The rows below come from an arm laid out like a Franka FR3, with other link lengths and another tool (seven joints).
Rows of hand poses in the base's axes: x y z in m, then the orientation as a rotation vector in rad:
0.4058, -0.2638, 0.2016, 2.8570, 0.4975, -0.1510
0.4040, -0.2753, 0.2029, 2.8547, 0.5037, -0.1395
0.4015, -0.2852, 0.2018, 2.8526, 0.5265, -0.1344
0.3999, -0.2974, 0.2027, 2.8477, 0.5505, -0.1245
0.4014, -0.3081, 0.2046, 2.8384, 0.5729, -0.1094
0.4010, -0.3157, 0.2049, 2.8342, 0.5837, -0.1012
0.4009, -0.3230, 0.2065, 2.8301, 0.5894, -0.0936
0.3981, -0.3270, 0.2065, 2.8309, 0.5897, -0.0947
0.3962, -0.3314, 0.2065, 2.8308, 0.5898, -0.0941
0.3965, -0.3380, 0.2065, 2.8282, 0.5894, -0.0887
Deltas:
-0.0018, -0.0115, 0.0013, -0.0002, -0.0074, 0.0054
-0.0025, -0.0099, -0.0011, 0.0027, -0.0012, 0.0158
-0.0016, -0.0122, 0.0009, 0.0009, -0.0046, 0.0175
0.0015, -0.0107, 0.0019, -0.0030, -0.0089, 0.0176
-0.0004, -0.0076, 0.0003, -0.0010, -0.0049, 0.0085
-0.0001, -0.0073, 0.0016, -0.0020, -0.0051, 0.0051
-0.0028, -0.0040, 0.0000, 0.0007, 0.0009, 0.0000
-0.0019, -0.0044, 0.0000, 0.0000, -0.0004, 0.0001
0.0003, -0.0066, 0.0000, -0.0020, -0.0041, 0.0006

